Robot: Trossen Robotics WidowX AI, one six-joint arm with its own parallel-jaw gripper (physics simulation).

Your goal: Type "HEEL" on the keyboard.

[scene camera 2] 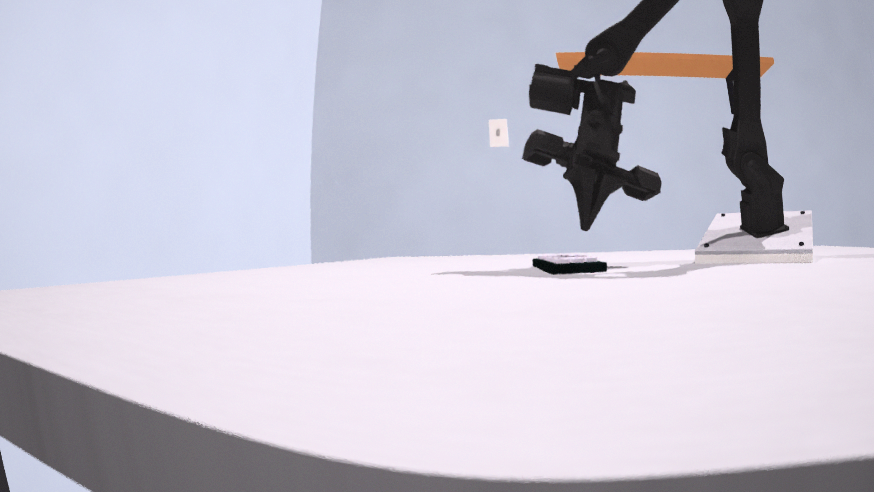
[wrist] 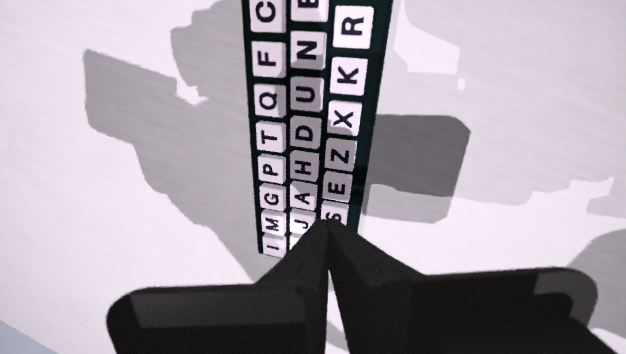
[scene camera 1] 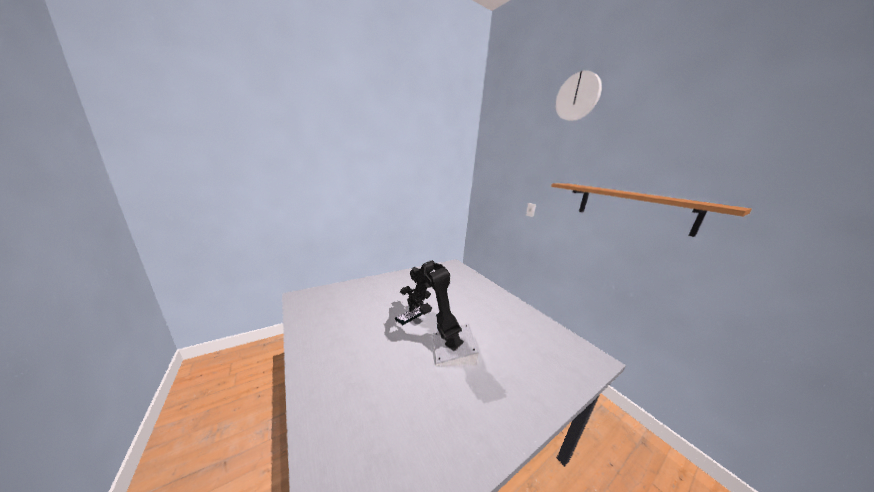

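The dark green keyboard lies flat on the table, with white lettered keys in three rows in the wrist view. The H key is in the middle row and the E key in the right row; both lie in shadow. No L key shows in the wrist view; part of the keyboard is hidden behind the fingers. My gripper is shut and empty, pointing down, with its tips above the keyboard and apart from it. In the wrist view the tips overlap the lower edge of a partly covered key that looks like S.
The arm's pale base plate stands on the table beside the keyboard. An orange wall shelf is behind the arm. A round white clock hangs on the wall.
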